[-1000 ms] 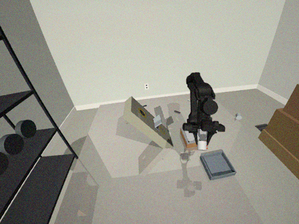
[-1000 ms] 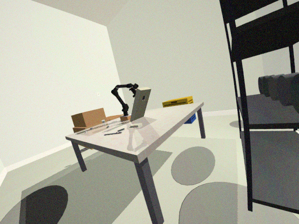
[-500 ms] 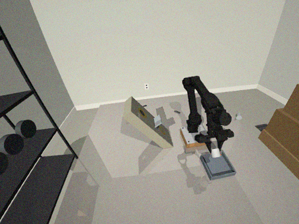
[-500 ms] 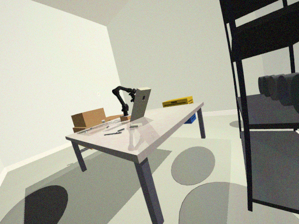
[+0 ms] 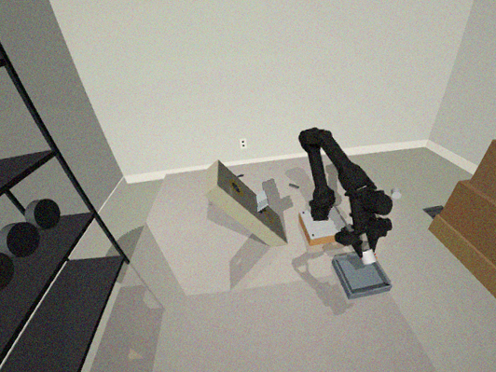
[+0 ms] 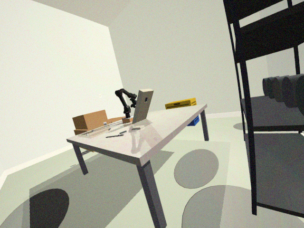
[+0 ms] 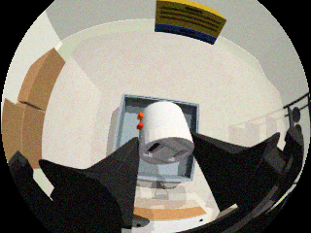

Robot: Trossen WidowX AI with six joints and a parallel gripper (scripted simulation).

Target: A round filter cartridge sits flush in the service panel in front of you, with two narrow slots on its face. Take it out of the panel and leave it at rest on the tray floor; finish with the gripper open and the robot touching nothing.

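Now: the grey tray 110 mm below my gripper tip. Also, from my gripper tip: beige service panel (410 mm ahead, 220 mm to the right, 60 mm above); then round filter cartridge (right at my gripper tip).
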